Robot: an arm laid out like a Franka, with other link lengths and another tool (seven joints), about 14 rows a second.
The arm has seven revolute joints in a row. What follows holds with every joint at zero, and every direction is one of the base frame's. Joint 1 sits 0.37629 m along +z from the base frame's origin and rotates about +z. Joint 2 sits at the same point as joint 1 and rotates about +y. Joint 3 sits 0.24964 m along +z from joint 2 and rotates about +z. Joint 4 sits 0.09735 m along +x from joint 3 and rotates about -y. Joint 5 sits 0.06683 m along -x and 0.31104 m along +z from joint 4 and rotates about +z. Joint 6 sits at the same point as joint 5 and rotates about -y. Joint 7 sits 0.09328 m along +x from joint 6 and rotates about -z. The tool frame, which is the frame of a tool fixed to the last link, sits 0.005 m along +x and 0.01 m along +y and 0.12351 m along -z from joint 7; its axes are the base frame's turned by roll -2.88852, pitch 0 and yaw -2.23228 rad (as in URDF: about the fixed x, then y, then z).
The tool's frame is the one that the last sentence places.
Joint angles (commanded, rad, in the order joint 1, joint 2, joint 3, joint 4, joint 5, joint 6, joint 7), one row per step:
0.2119 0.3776 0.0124 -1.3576 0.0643 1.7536 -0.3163
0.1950 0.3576 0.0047 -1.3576 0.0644 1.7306 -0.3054
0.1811 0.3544 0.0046 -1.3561 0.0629 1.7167 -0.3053
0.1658 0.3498 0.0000 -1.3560 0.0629 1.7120 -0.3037
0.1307 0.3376 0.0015 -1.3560 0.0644 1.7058 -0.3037
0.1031 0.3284 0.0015 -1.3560 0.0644 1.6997 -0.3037
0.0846 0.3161 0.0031 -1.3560 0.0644 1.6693 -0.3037
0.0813 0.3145 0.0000 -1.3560 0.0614 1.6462 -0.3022
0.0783 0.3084 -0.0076 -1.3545 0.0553 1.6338 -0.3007
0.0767 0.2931 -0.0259 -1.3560 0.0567 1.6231 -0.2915
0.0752 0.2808 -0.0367 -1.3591 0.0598 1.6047 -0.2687
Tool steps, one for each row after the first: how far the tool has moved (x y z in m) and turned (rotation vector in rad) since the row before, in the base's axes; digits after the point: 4 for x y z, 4 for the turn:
-0.0012 -0.0145 0.0096 -0.0031 0.0031 -0.0334
0.0000 -0.0085 0.0012 -0.0031 0.0087 -0.0130
0.0013 -0.0113 0.0023 -0.0015 -0.0002 -0.0209
0.0015 -0.0197 0.0066 0.0029 -0.0056 -0.0335
0.0006 -0.0162 0.0048 0.0004 -0.0031 -0.0272
-0.0039 -0.0102 0.0043 -0.0010 0.0180 -0.0150
-0.0026 -0.0039 -0.0013 -0.0056 0.0212 -0.0060
-0.0015 -0.0064 0.0029 -0.0087 0.0042 -0.0104
-0.0023 -0.0103 0.0072 -0.0038 -0.0030 -0.0278
-0.0034 -0.0062 0.0041 -0.0007 0.0102 -0.0340

